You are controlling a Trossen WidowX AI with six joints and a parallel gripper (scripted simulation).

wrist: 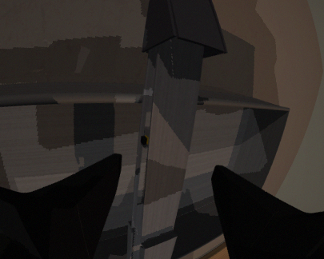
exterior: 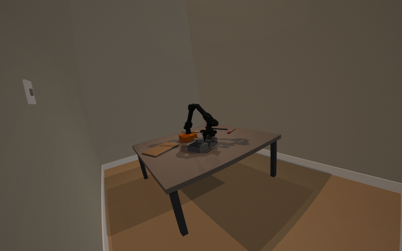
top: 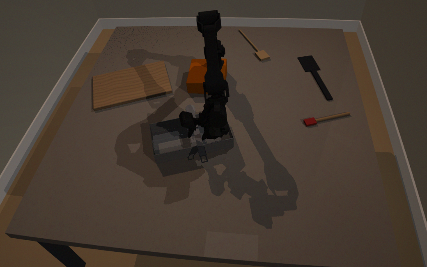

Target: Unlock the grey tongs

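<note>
My gripper tip is 30 mm to the left of the roasting tin, 30 mm past it and 30 mm above it. Also, from my gripper tip: wooden board: 420 mm to the right, 290 mm behind, 50 mm below; then red-headed spatula: 460 mm to the left, 250 mm behind, 50 mm below; then black spatula: 540 mm behind, 410 mm to the left, 50 mm below.
</note>
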